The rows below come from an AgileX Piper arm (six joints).
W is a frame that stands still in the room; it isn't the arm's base.
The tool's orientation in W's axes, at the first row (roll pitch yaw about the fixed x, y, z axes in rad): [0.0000, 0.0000, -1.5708]
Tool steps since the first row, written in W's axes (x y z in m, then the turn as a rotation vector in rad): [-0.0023, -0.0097, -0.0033, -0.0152, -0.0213, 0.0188]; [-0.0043, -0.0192, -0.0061, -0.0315, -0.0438, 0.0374]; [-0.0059, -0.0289, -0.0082, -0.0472, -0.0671, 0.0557]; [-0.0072, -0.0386, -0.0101, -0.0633, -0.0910, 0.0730]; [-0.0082, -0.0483, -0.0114, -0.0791, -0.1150, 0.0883]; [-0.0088, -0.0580, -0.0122, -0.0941, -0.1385, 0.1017]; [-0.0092, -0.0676, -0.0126, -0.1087, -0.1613, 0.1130]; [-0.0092, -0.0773, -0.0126, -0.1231, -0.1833, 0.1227]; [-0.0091, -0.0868, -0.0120, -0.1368, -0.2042, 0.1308]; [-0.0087, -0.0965, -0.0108, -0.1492, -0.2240, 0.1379]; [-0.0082, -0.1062, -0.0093, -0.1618, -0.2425, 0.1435]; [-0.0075, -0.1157, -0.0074, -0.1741, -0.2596, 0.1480]
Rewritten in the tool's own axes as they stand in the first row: [0.0097, -0.0023, -0.0033, 0.0213, -0.0152, 0.0188]; [0.0192, -0.0043, -0.0061, 0.0438, -0.0315, 0.0374]; [0.0289, -0.0059, -0.0082, 0.0671, -0.0472, 0.0557]; [0.0386, -0.0072, -0.0101, 0.0910, -0.0633, 0.0730]; [0.0483, -0.0082, -0.0114, 0.1150, -0.0791, 0.0883]; [0.0580, -0.0088, -0.0122, 0.1385, -0.0941, 0.1017]; [0.0676, -0.0092, -0.0126, 0.1613, -0.1087, 0.1130]; [0.0773, -0.0092, -0.0126, 0.1833, -0.1231, 0.1227]; [0.0868, -0.0091, -0.0120, 0.2042, -0.1368, 0.1308]; [0.0965, -0.0087, -0.0108, 0.2240, -0.1492, 0.1379]; [0.1062, -0.0082, -0.0093, 0.2425, -0.1618, 0.1435]; [0.1157, -0.0075, -0.0074, 0.2596, -0.1741, 0.1480]
